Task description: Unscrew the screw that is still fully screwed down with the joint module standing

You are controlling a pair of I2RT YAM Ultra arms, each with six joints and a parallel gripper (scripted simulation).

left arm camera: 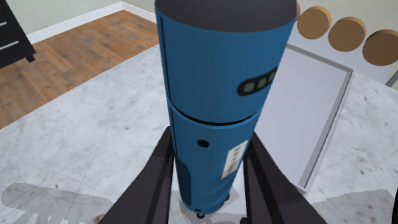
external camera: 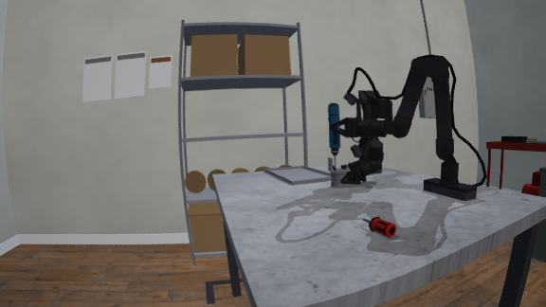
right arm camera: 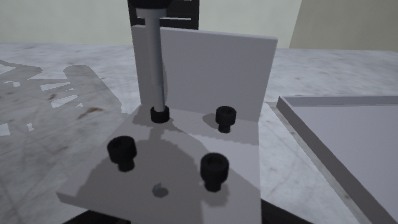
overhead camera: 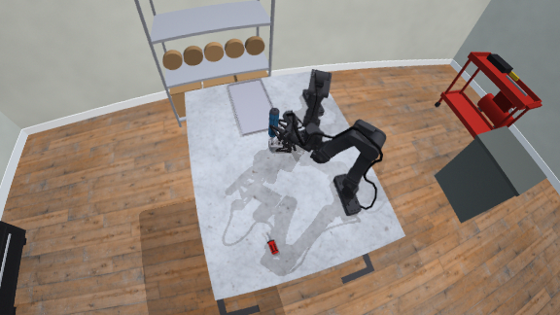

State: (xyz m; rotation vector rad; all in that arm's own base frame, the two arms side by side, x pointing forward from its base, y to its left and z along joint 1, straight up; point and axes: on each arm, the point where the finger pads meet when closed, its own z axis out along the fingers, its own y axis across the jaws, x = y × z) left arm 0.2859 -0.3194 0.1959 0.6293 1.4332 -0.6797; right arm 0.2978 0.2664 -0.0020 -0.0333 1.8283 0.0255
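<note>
Now: the joint module right at my right hand. The rest, counted from my right hand: screw (40 mm above, 20 mm ahead, 10 mm to the left); then grey bracket (50 mm above); then bit (70 mm above, 20 mm ahead, 10 mm to the left).
</note>
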